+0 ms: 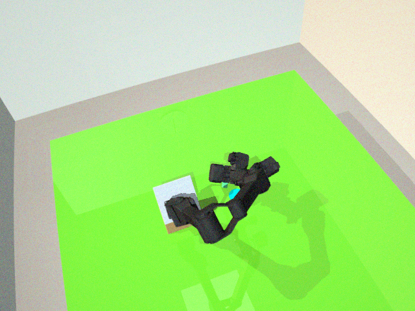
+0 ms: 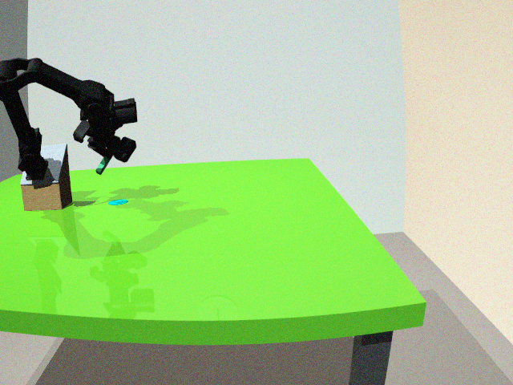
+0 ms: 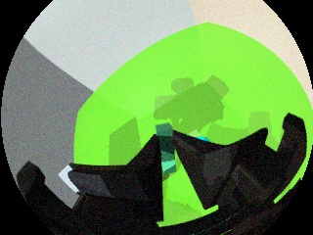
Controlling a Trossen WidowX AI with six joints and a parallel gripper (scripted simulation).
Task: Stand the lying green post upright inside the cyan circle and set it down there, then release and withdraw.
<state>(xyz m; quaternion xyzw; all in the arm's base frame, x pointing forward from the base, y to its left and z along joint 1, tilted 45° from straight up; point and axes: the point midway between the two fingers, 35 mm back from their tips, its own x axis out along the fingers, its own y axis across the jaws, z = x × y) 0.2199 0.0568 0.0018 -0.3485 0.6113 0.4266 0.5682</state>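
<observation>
Right now my gripper tip is 1 cm past the green post, 1 cm to the left of it and 2 cm above it. Round my gripper tip: cyan circle: 3 cm ahead, 3 cm to the right, 12 cm below.
</observation>
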